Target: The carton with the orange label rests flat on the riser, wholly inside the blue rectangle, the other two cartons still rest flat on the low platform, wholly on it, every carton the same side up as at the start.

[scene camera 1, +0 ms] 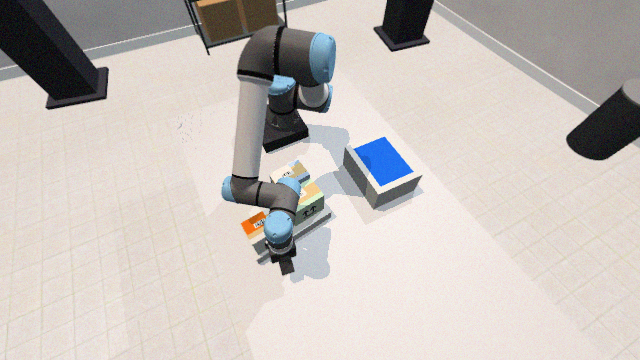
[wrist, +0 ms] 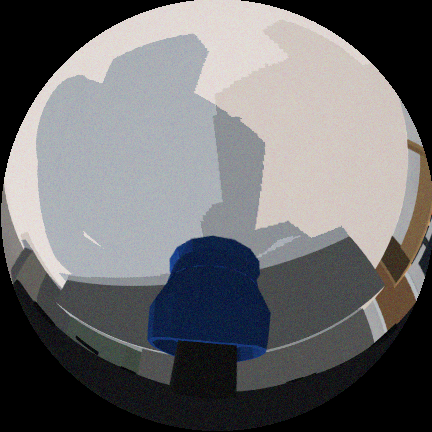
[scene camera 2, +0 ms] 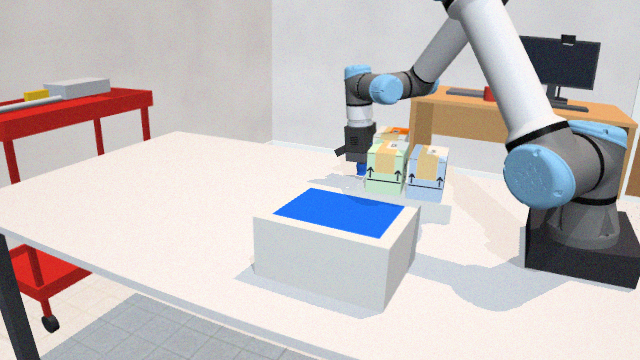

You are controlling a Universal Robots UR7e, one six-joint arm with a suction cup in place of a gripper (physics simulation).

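Note:
The carton with the orange label rests upright on the low platform. The green carton stands in the middle, and the blue carton at the end nearer the arm's base. My suction cup points down, low beside the orange-label carton's long side; nothing hangs from it. Whether it touches the carton or platform cannot be told. The arm hides it in scene camera 1. The riser bears the blue rectangle and no carton.
The arm's black base stands beyond the blue carton. A desk with a monitor and a red cart stand behind the table. A shelf with boxes stands by the wall.

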